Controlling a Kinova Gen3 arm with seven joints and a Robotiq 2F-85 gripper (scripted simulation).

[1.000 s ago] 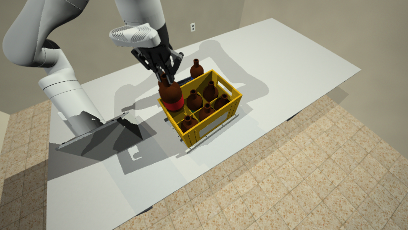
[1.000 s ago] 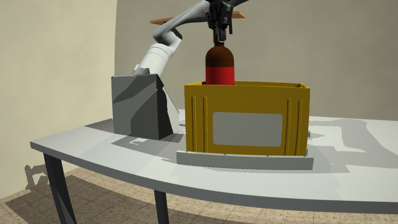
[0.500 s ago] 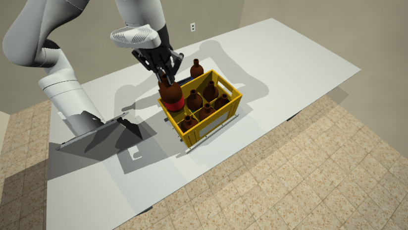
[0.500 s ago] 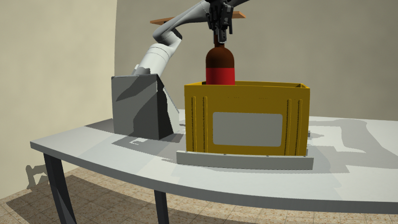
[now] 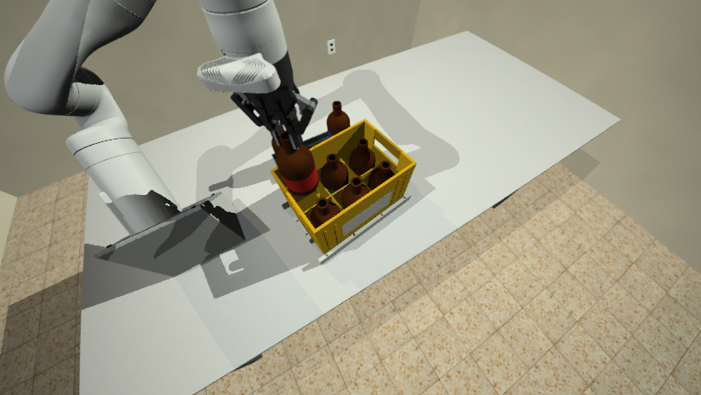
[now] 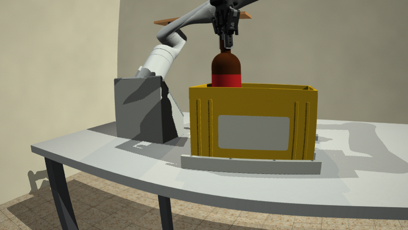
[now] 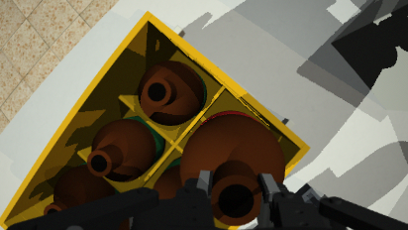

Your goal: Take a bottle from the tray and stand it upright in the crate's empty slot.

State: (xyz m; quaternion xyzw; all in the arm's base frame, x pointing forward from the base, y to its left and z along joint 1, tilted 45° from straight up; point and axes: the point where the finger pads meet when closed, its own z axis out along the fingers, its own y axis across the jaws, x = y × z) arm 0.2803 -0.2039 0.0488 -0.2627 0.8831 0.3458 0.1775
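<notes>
Right now the yellow crate is 200 mm below my hand, 80 mm ahead of it and 50 mm to the right of it. Also, from my hand: tray: 270 mm below, 170 mm to the left, 130 mm ahead.
</notes>
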